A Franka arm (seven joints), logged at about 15 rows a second.
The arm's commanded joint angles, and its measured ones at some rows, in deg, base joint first. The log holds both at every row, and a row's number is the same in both.
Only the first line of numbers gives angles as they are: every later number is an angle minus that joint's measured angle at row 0.
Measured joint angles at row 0:
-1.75 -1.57 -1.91 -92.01 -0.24 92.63 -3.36
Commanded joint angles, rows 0 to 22:
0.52 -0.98 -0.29 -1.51 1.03 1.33 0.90
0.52 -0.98 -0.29 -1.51 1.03 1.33 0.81
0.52 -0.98 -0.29 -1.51 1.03 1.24 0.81
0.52 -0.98 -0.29 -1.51 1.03 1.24 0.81
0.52 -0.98 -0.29 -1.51 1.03 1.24 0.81
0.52 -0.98 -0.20 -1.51 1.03 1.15 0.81
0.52 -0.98 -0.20 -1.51 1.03 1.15 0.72
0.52 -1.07 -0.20 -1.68 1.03 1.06 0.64
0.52 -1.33 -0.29 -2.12 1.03 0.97 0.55
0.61 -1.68 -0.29 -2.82 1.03 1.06 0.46
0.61 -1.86 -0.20 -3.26 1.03 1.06 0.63
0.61 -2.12 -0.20 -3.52 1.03 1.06 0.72
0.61 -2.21 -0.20 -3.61 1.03 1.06 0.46
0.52 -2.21 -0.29 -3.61 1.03 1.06 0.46
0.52 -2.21 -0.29 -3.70 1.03 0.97 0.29
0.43 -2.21 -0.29 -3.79 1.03 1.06 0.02
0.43 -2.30 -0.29 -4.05 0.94 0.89 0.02
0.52 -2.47 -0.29 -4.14 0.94 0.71 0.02
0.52 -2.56 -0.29 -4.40 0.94 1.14 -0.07
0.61 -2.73 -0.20 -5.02 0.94 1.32 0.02
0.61 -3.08 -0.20 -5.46 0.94 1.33 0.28
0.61 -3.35 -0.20 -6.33 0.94 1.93 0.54
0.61 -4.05 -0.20 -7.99 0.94 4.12 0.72
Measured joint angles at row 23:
0.00 -1.24 0.06 -3.41 0.00 0.42 0.00
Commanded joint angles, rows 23 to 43:
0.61 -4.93 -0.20 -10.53 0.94 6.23 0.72
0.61 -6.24 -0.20 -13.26 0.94 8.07 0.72
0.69 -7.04 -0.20 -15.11 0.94 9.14 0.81
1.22 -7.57 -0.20 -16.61 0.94 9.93 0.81
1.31 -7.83 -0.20 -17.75 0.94 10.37 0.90
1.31 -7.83 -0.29 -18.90 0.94 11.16 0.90
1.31 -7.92 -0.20 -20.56 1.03 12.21 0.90
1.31 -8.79 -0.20 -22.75 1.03 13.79 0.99
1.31 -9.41 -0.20 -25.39 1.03 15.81 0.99
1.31 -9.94 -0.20 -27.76 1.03 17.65 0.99
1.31 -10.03 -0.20 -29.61 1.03 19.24 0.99
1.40 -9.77 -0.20 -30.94 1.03 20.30 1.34
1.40 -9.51 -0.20 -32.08 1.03 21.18 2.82
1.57 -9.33 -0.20 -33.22 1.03 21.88 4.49
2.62 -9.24 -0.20 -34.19 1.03 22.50 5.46
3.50 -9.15 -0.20 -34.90 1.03 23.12 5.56
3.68 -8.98 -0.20 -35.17 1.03 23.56 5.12
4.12 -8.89 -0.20 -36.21 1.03 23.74 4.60
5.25 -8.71 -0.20 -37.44 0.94 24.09 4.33
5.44 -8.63 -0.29 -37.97 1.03 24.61 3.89
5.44 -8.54 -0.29 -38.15 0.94 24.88 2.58
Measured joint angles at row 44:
4.66 -7.27 0.15 -35.55 0.04 22.65 3.91
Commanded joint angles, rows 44 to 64:
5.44 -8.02 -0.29 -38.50 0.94 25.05 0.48
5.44 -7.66 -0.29 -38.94 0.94 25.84 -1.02
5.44 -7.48 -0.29 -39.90 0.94 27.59 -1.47
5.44 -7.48 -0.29 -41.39 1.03 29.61 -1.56
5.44 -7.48 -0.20 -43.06 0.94 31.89 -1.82
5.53 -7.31 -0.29 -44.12 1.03 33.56 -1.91
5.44 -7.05 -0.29 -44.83 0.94 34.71 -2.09
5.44 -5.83 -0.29 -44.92 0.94 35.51 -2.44
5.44 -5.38 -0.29 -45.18 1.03 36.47 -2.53
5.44 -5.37 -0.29 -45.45 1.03 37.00 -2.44
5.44 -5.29 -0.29 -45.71 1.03 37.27 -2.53
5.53 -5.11 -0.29 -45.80 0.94 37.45 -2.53
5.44 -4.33 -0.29 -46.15 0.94 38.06 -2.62
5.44 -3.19 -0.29 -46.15 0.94 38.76 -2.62
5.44 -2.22 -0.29 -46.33 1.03 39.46 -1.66
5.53 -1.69 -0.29 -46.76 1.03 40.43 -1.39
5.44 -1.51 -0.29 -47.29 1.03 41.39 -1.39
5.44 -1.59 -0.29 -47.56 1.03 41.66 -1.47
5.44 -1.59 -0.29 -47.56 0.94 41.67 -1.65
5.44 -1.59 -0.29 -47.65 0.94 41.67 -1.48
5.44 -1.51 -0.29 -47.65 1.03 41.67 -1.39
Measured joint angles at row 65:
5.16 -0.79 -0.07 -46.40 0.05 40.23 -1.37
